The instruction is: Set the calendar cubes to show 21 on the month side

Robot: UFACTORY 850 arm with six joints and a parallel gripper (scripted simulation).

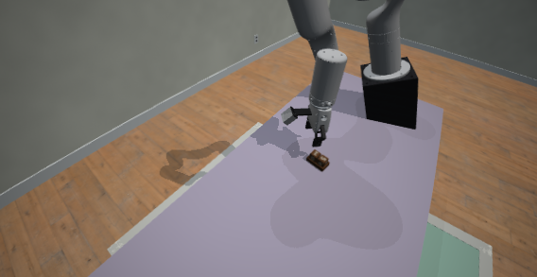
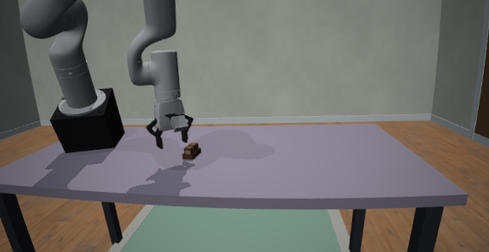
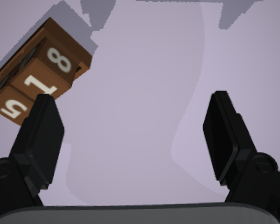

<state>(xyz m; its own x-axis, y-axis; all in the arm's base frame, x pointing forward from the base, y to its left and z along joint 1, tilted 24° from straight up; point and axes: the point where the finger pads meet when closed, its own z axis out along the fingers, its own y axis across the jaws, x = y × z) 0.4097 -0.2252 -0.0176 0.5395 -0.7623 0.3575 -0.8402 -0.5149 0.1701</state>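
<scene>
The brown cube is 5 cm ahead of my hand, 3 cm to the left of it and 5 cm below it. From my hand the other things lie so: digit cube (6 cm ahead, 6 cm to the left, 5 cm below); then brown tray (6 cm ahead, 5 cm to the left, 6 cm below).
</scene>
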